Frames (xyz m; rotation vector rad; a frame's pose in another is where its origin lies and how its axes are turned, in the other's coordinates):
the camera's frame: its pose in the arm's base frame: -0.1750 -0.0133 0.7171 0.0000 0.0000 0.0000
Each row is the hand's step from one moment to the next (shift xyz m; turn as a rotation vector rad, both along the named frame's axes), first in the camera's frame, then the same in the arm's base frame.
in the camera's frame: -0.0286 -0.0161 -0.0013 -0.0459 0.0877 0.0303
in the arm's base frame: -0.0286 -0.0161 -0.0013 -0.0459 0.0877 0.0303
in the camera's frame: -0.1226 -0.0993 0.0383 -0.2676 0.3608 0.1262
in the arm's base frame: -0.1226 -0.0993 0.0383 -0.2676 0.3608 0.1262
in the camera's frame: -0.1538 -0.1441 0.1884 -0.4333 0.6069 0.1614
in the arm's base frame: -0.1538 -0.1441 0.1884 -0.4333 0.6069 0.1614
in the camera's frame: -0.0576 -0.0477 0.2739 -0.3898 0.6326 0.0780
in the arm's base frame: -0.0576 -0.0477 0.2739 -0.3898 0.6326 0.0780
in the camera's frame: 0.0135 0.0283 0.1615 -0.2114 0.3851 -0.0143
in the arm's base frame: 0.0135 0.0283 0.1615 -0.2114 0.3851 -0.0143
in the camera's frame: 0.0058 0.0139 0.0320 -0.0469 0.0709 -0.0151
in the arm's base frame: 0.0058 0.0139 0.0320 -0.0469 0.0709 -0.0151
